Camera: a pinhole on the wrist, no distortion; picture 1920 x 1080 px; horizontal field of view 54.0 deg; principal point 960.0 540.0 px. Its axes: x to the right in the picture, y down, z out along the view. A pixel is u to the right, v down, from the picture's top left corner.
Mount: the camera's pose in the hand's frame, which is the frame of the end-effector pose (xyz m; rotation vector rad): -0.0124 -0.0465 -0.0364 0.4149 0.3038 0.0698
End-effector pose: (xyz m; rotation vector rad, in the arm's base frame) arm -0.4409 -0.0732 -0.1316 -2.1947 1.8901 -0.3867
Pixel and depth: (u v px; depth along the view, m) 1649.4 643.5 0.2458
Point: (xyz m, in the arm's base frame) -0.2575 -0.2029 -0.2333
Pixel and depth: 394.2 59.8 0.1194
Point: -0.3039 -0.0450 -0.1518
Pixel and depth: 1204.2 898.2 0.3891
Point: -0.1979 -0.2087 -0.3821
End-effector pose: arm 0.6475 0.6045 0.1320 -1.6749 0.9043 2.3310
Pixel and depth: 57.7 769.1 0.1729
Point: 0.5884 0.7765 0.1555
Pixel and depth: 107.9 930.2 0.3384
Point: 0.4566 0.9017 0.1969
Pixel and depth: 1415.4 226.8 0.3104
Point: 0.5213 0.8376 -0.0466
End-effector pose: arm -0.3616 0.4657 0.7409 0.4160 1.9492 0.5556
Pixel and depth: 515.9 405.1 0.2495
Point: -0.1999 0.3681 0.5729
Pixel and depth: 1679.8 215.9 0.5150
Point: -0.2220 0.4496 0.2073
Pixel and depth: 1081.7 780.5 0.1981
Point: -0.2614 0.4429 0.5889
